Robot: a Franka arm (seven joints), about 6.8 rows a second.
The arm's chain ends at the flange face. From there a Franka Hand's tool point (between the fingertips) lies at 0.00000 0.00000 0.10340 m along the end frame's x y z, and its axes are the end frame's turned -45 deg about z.
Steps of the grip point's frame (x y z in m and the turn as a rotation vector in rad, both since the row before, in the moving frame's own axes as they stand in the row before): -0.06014, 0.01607, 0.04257, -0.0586, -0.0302, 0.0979; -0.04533, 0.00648, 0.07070, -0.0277, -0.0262, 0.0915; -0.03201, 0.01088, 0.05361, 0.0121, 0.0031, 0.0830; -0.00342, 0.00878, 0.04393, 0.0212, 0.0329, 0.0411; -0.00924, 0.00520, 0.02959, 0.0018, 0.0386, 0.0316
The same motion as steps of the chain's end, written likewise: -0.03292, 0.04731, 0.04279, -0.0628, 0.0201, 0.0979; -0.02740, 0.03270, 0.07078, -0.0381, 0.0011, 0.0915; -0.01433, 0.03147, 0.05362, 0.0107, -0.0064, 0.0830; 0.00285, 0.01256, 0.04401, 0.0383, 0.0083, 0.0411; -0.00559, 0.01312, 0.02967, 0.0286, 0.0260, 0.0316
